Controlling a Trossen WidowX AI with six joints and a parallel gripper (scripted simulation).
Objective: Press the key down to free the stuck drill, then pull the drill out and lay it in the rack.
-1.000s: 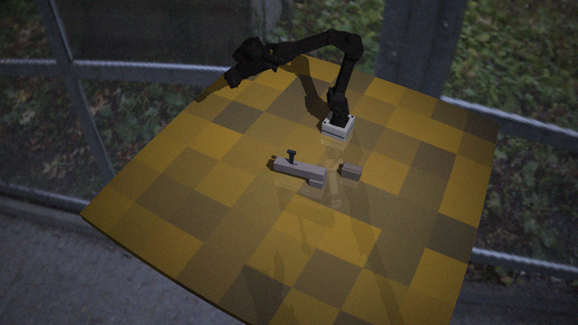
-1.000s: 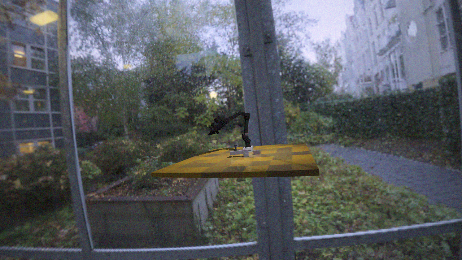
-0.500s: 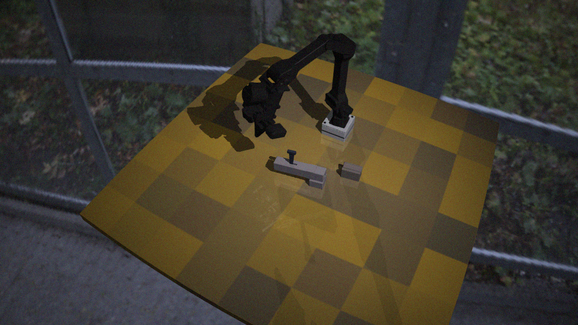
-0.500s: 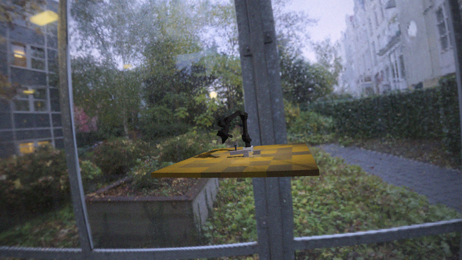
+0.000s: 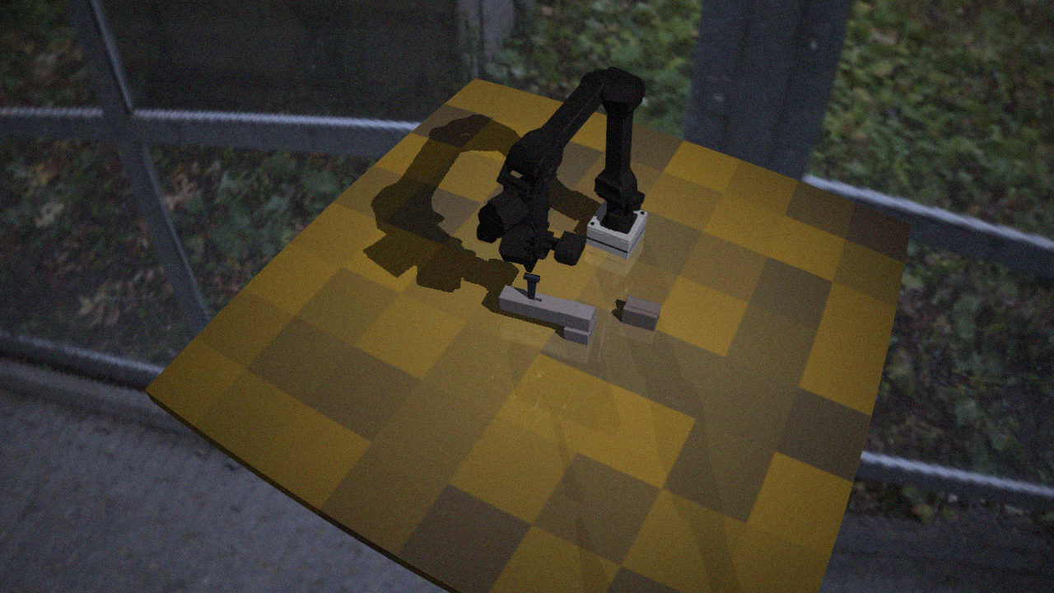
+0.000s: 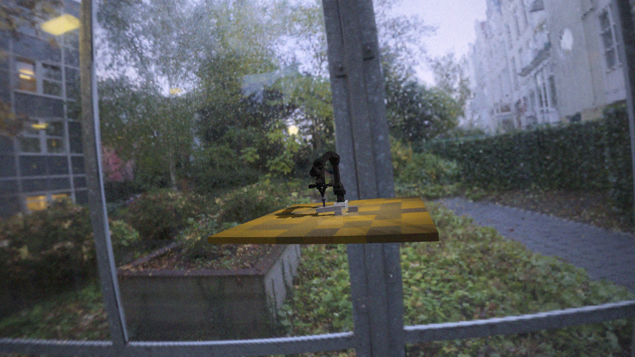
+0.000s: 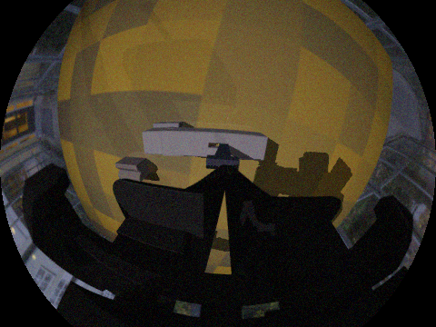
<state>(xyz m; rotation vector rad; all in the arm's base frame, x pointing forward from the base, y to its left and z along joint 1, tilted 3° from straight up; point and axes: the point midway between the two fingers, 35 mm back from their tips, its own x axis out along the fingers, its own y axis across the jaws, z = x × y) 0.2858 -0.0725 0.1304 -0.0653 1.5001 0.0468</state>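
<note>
Right now my gripper tip is 4 cm above the dark t-shaped key. Round my gripper tip: drill 1 cm behind, 6 cm to the left, 9 cm below; then grey block 4 cm to the left, 10 cm below; then grey rack 9 cm behind, 20 cm to the left, 12 cm below.
</note>
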